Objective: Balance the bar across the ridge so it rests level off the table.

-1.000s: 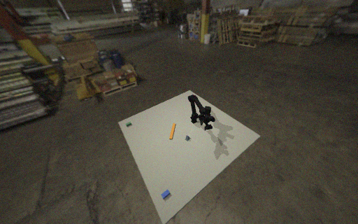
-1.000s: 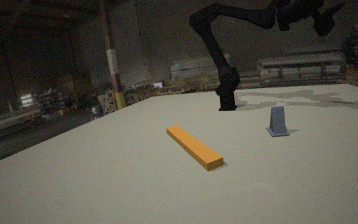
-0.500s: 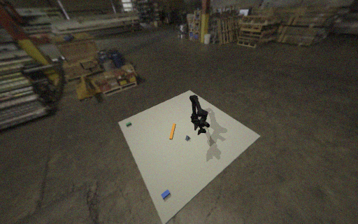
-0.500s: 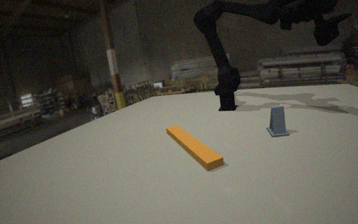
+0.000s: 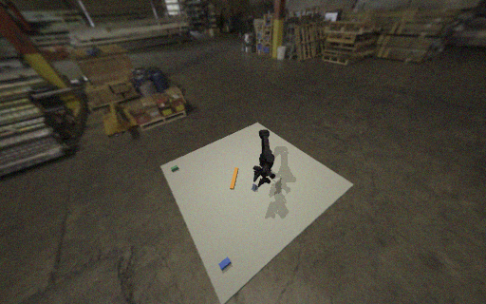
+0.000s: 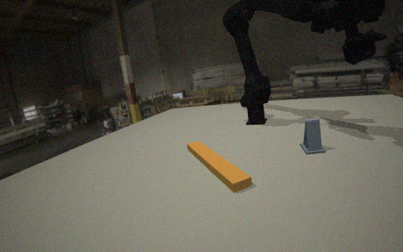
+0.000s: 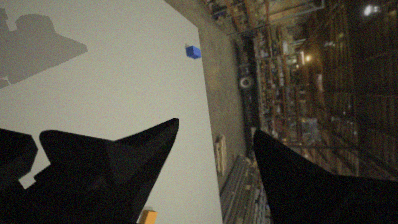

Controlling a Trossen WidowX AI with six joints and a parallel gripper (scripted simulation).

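Right now the bar is 32 cm to the right of my gripper tip, 23 cm below it and 1 cm ahead of it. Round my gripper tip: green block (78 cm to the right, 42 cm ahead, 22 cm below); blue block (42 cm ahead, 22 cm to the left, 22 cm below).
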